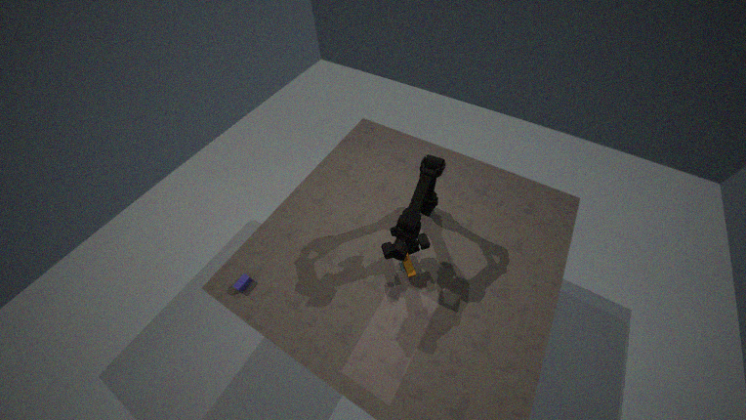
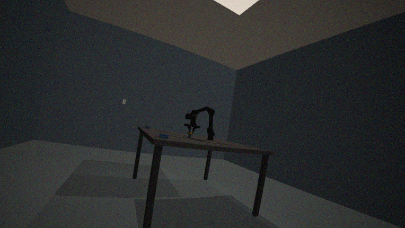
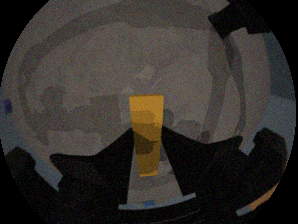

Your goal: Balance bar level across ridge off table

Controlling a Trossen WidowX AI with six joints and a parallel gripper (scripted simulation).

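Right now the orange bar is 20 mm ahead of my gripper tip and 20 mm to the left of it. Round my gripper tip: purple block 440 mm ahead, 530 mm to the right, 40 mm below.
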